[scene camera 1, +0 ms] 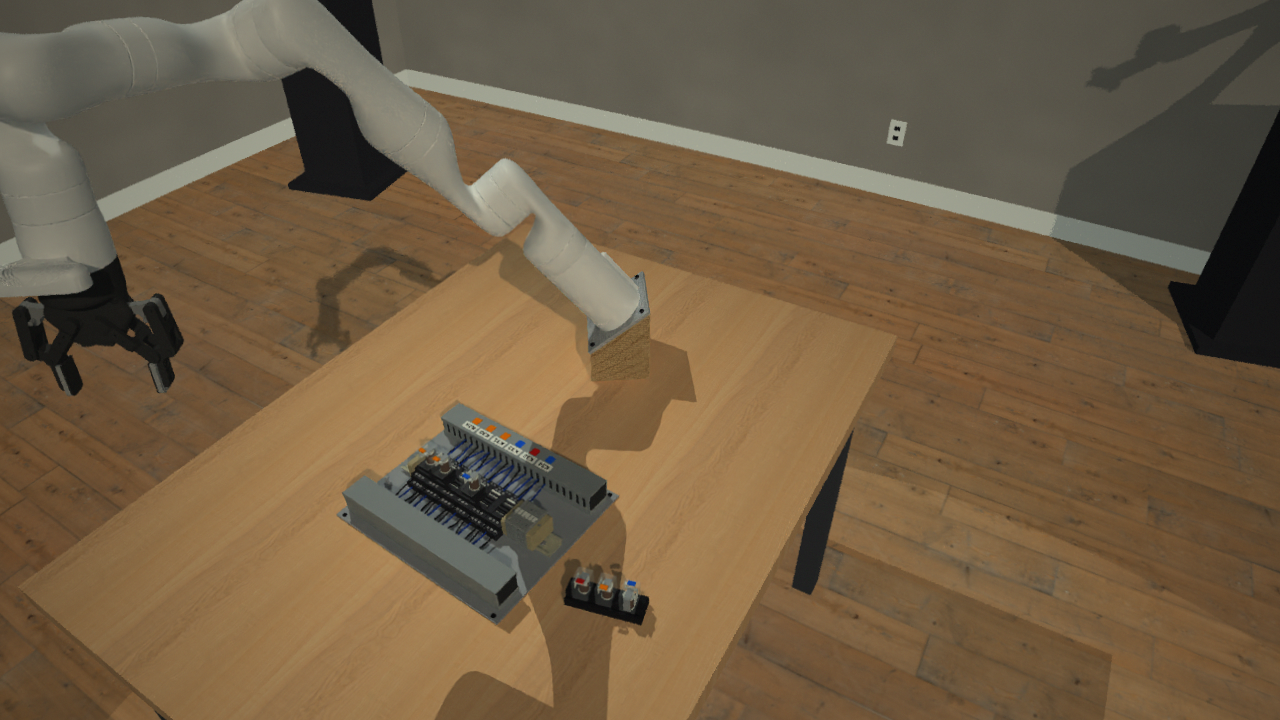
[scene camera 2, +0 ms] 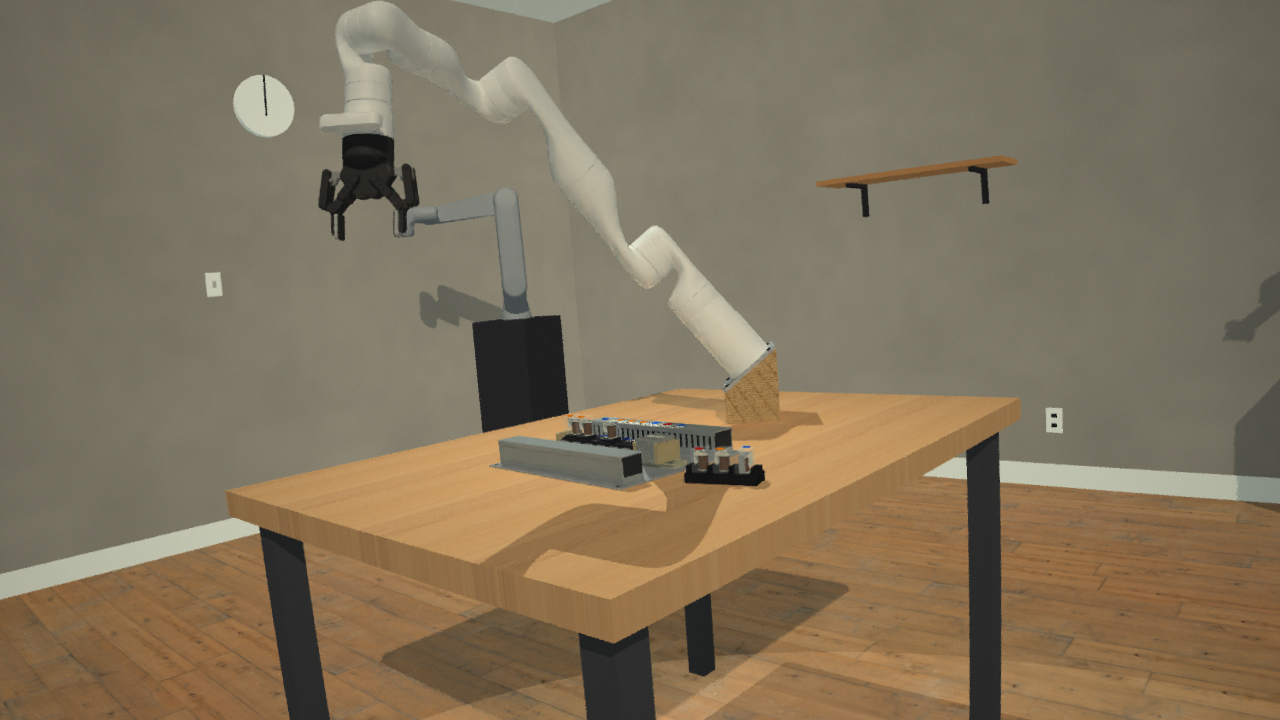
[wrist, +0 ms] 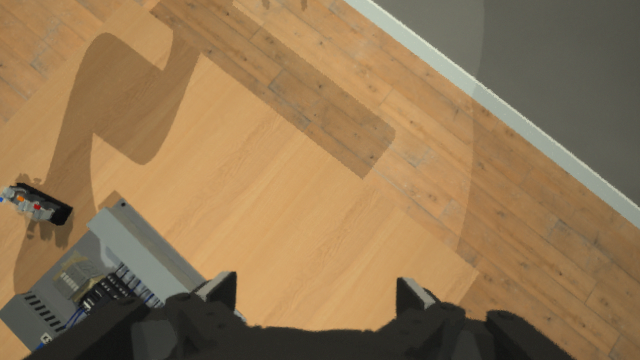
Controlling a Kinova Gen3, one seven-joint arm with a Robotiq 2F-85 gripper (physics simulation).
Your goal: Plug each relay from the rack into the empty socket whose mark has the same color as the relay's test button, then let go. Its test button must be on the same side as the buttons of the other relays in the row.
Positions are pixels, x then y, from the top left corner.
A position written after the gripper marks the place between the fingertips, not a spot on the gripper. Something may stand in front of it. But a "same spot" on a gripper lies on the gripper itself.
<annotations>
The gripper shows in scene camera 1 (120,390), in scene camera 2 and in the wrist view. One and the same spot on the gripper: (scene camera 2: 344,198) is (wrist: 408,308).
</annotations>
